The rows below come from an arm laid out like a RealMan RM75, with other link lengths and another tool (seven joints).
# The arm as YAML. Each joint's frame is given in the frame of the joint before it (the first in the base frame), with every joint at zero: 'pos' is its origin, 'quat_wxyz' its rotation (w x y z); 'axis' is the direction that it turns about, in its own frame. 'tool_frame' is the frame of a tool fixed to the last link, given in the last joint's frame.
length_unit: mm
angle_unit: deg
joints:
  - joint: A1
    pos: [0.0, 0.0, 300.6]
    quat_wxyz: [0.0, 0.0, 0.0, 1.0]
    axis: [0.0, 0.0, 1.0]
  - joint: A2
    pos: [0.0, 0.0, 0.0]
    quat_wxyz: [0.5, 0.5, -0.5, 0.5]
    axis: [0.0, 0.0, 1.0]
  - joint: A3
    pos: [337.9, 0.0, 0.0]
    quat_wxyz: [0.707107, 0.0, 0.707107, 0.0]
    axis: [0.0, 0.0, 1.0]
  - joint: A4
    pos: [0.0, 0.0, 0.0]
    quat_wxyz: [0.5, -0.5, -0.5, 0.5]
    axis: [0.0, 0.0, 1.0]
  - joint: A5
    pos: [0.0, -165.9, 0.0]
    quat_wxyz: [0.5, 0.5, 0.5, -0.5]
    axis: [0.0, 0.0, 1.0]
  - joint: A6
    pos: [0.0, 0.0, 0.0]
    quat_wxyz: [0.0, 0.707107, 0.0, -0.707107]
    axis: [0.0, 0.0, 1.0]
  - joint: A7
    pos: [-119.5, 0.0, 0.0]
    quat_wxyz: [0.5, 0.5, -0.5, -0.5]
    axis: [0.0, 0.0, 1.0]
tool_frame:
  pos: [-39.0, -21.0, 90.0]
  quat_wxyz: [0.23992, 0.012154, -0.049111, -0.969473]
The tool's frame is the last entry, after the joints.
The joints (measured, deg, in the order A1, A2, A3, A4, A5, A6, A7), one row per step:
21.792, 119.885, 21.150, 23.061, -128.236, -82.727, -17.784
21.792, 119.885, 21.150, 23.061, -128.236, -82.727, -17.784
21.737, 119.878, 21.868, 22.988, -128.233, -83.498, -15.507
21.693, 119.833, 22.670, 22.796, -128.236, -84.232, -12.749
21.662, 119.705, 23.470, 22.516, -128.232, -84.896, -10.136
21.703, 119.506, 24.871, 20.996, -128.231, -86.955, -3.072
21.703, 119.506, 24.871, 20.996, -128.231, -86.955, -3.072
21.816, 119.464, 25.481, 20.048, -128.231, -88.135, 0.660
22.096, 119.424, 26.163, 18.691, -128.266, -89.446, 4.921
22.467, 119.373, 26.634, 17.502, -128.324, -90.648, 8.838
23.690, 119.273, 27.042, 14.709, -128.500, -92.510, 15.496
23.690, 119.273, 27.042, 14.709, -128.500, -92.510, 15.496
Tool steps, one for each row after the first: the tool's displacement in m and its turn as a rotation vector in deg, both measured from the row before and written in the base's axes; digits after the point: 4 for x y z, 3 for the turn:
0.0000, 0.0000, 0.0000, 0.000, 0.000, 0.000
0.0013, 0.0013, 0.0055, -0.322, 2.379, -0.368
0.0023, 0.0019, 0.0060, -0.527, 2.616, -0.486
0.0030, 0.0021, 0.0061, -0.431, 2.308, -0.475
0.0078, 0.0038, 0.0133, -1.588, 5.552, -0.666
0.0000, 0.0000, 0.0000, 0.000, 0.000, 0.000
0.0034, 0.0017, 0.0062, -0.915, 2.849, -0.082
0.0037, 0.0024, 0.0066, -1.090, 2.956, 0.040
0.0023, 0.0023, 0.0054, -1.183, 2.675, 0.327
0.0019, 0.0063, 0.0070, -2.461, 3.527, 1.041
0.0000, 0.0000, 0.0000, 0.000, 0.000, 0.000

